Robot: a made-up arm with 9 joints. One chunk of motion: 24 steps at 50 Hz.
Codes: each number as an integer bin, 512 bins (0 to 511) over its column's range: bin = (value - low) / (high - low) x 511, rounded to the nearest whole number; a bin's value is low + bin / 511 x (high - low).
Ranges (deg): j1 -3..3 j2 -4..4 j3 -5..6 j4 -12..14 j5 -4..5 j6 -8..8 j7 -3..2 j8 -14..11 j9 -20..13
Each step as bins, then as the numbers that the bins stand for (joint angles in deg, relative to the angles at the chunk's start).
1 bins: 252 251 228 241 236 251 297 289 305
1 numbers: -0.04 -0.07 -0.09 0.26 0.16 -0.14 -0.09 0.14 -0.30
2 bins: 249 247 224 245 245 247 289 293 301
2 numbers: -0.08 -0.13 -0.18 0.47 0.32 -0.27 -0.17 0.33 -0.56
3 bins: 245 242 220 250 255 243 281 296 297
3 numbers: -0.12 -0.21 -0.26 0.72 0.49 -0.39 -0.25 0.48 -0.82
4 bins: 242 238 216 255 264 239 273 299 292
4 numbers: -0.16 -0.27 -0.35 0.97 0.65 -0.52 -0.33 0.63 -1.14
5 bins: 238 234 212 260 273 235 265 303 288
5 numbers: -0.21 -0.34 -0.44 1.23 0.81 -0.64 -0.41 0.82 -1.40
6 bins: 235 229 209 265 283 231 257 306 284
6 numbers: -0.24 -0.41 -0.50 1.48 0.98 -0.77 -0.49 0.97 -1.66
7 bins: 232 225 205 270 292 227 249 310 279
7 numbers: -0.28 -0.48 -0.59 1.74 1.14 -0.89 -0.56 1.17 -1.98
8 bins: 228 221 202 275 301 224 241 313 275
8 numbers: -0.32 -0.54 -0.65 1.99 1.30 -0.99 -0.64 1.31 -2.24
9 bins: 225 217 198 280 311 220 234 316 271
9 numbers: -0.36 -0.60 -0.74 2.25 1.48 -1.11 -0.71 1.46 -2.50
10 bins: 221 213 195 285 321 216 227 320 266
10 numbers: -0.41 -0.67 -0.80 2.50 1.65 -1.24 -0.78 1.66 -2.82
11 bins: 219 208 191 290 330 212 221 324 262
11 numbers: -0.43 -0.74 -0.89 2.76 1.81 -1.36 -0.84 1.85 -3.08
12 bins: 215 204 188 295 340 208 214 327 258
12 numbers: -0.48 -0.81 -0.95 3.01 1.99 -1.49 -0.91 2.00 -3.34
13 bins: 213 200 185 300 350 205 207 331 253
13 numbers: -0.50 -0.87 -1.02 3.26 2.16 -1.58 -0.97 2.19 -3.66
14 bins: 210 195 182 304 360 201 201 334 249
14 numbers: -0.53 -0.95 -1.08 3.47 2.34 -1.71 -1.03 2.34 -3.92
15 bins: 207 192 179 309 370 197 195 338 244
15 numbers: -0.57 -0.99 -1.15 3.72 2.52 -1.83 -1.09 2.54 -4.24
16 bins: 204 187 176 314 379 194 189 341 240
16 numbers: -0.60 -1.07 -1.21 3.98 2.68 -1.93 -1.15 2.68 -4.50
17 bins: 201 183 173 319 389 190 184 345 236
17 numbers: -0.64 -1.14 -1.28 4.23 2.85 -2.05 -1.20 2.88 -4.76
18 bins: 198 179 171 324 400 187 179 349 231
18 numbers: -0.68 -1.20 -1.32 4.49 3.05 -2.14 -1.25 3.07 -5.08
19 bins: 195 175 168 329 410 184 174 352 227
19 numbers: -0.71 -1.26 -1.38 4.74 3.22 -2.24 -1.30 3.22 -5.34
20 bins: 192 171 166 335 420 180 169 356 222
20 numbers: -0.75 -1.32 -1.43 5.05 3.40 -2.36 -1.35 3.42 -5.66
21 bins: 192 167 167 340 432 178 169 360 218
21 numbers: -0.75 -1.39 -1.41 5.30 3.61 -2.43 -1.35 3.61 -5.92
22 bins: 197 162 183 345 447 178 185 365 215
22 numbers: -0.69 -1.46 -1.06 5.55 3.87 -2.43 -1.19 3.86 -6.12
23 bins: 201 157 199 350 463 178 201 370 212
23 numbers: -0.64 -1.54 -0.72 5.81 4.15 -2.43 -1.03 4.10 -6.31
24 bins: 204 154 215 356 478 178 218 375 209
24 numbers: -0.60 -1.59 -0.37 6.11 4.42 -2.43 -0.87 4.35 -6.50
